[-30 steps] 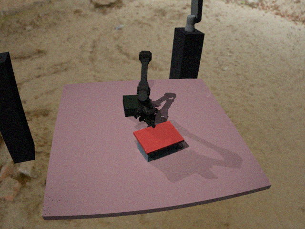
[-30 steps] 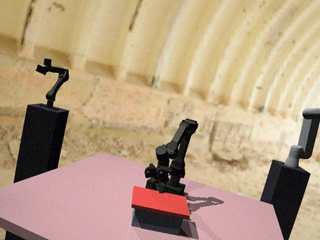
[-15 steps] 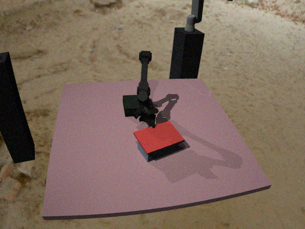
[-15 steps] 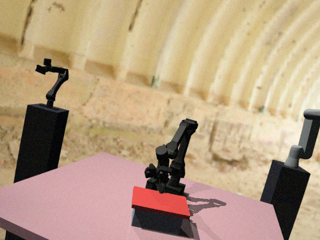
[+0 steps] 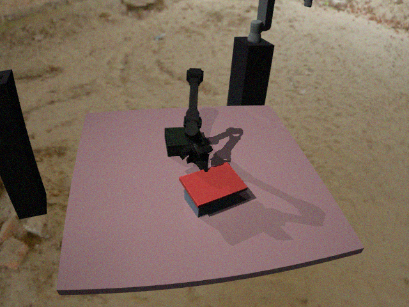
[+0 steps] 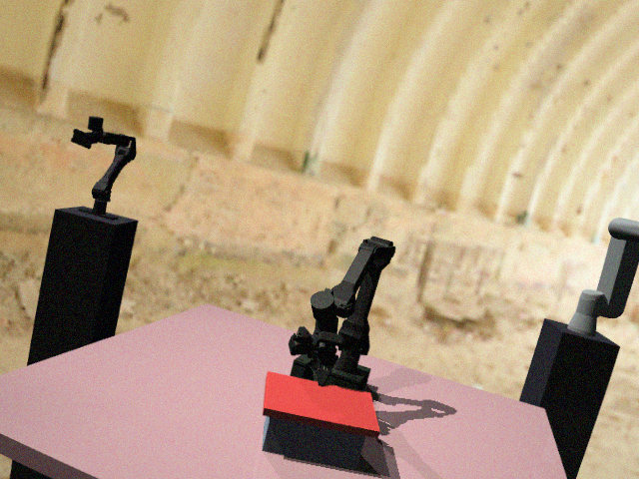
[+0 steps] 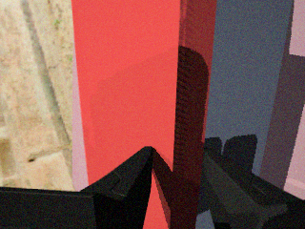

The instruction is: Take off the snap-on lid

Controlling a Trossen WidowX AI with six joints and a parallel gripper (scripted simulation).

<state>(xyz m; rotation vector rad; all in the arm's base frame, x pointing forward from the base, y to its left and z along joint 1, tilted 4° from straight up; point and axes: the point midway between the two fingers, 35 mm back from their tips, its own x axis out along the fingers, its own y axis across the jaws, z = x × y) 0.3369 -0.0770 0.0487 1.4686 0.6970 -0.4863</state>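
My gripper tip is 8 cm short of the red lid and 1 cm to the right of it. From my gripper tip the other things lie so: storage box: 7 cm ahead, 1 cm to the left, 6 cm below.
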